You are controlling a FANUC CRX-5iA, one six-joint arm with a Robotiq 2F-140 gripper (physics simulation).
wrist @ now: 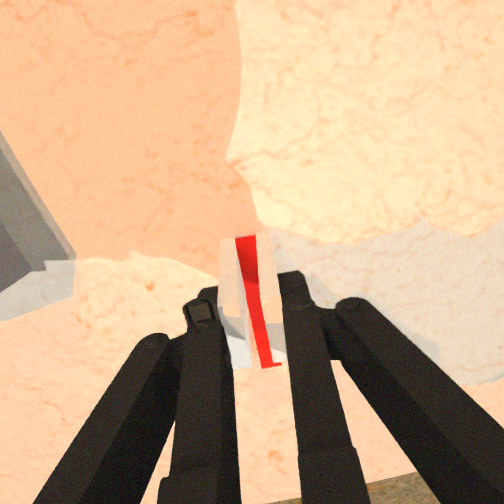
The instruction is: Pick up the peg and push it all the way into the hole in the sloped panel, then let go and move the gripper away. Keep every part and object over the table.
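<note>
The peg [251,300] is a pale square bar with a red stripe along one face. It stands between my two black fingers and runs up past their tips. My gripper [250,295] is shut on the peg, with a finger pad pressed on each side. The peg casts a shadow on the orange marbled table below. A grey slanted block [27,225], part of the sloped panel, shows at the left edge, apart from the peg. Its hole is not in view.
The orange marbled table top [350,125] fills the view, part lit and part in shadow. A darker strip [395,487] at the bottom right looks like the table edge or floor.
</note>
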